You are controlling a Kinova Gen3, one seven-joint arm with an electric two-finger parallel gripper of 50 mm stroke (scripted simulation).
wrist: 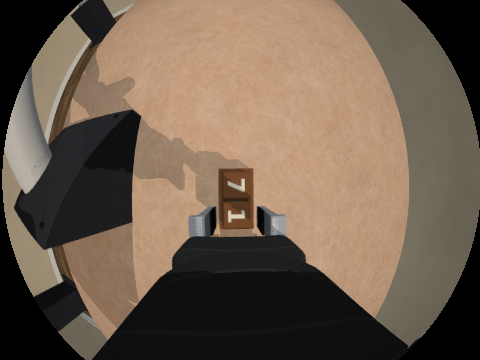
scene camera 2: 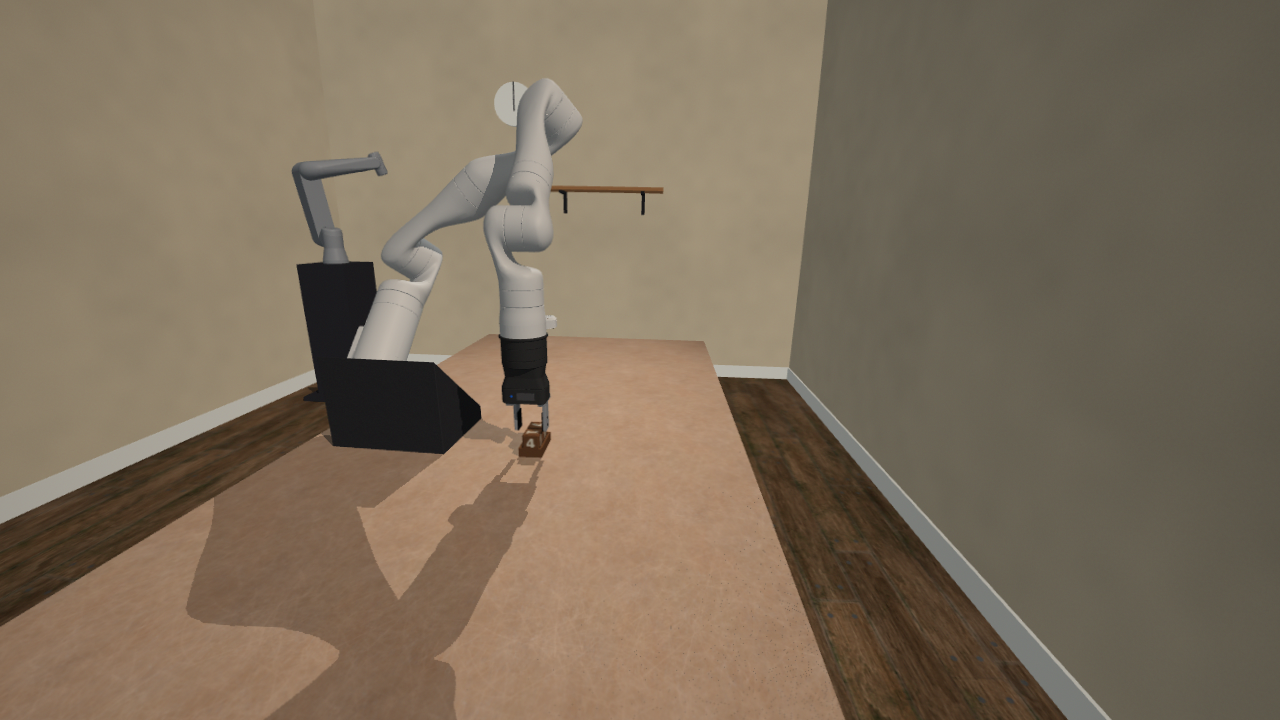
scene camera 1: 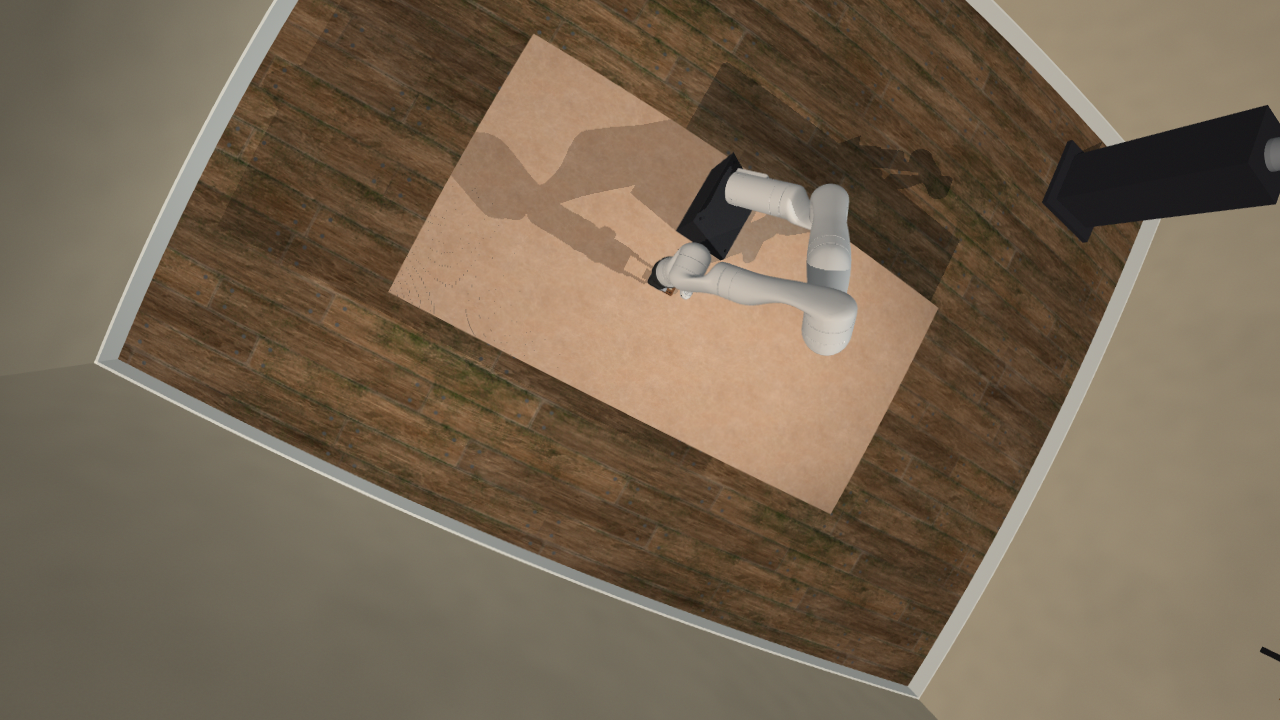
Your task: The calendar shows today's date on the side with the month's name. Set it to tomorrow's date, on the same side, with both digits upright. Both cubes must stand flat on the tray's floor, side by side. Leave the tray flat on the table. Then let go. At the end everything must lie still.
Note:
In view: my gripper (scene camera 2: 532, 428).
My gripper also shows in the wrist view (wrist: 236, 216).

